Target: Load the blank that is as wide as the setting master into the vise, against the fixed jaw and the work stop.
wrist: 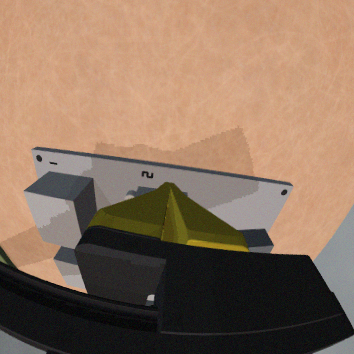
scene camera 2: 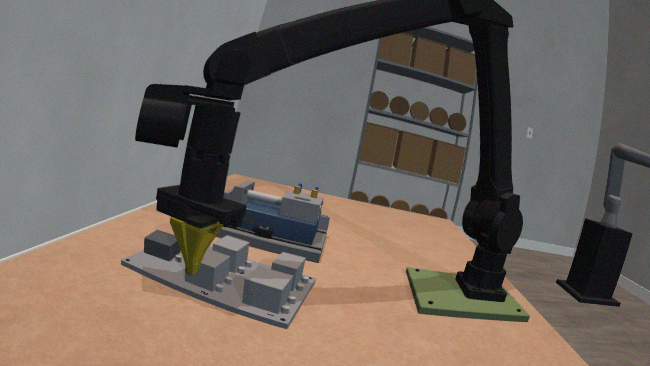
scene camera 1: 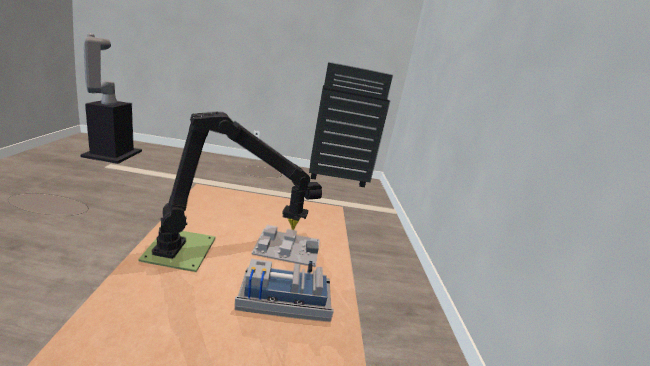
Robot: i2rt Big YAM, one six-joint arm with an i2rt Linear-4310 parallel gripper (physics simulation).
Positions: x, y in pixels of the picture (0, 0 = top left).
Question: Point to a setting master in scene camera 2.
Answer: At 160, 244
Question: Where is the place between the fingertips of the gripper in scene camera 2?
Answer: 192, 273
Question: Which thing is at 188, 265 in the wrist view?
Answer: The gripper.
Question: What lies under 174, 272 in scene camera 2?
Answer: A tray plate.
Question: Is the gripper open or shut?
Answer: Shut.
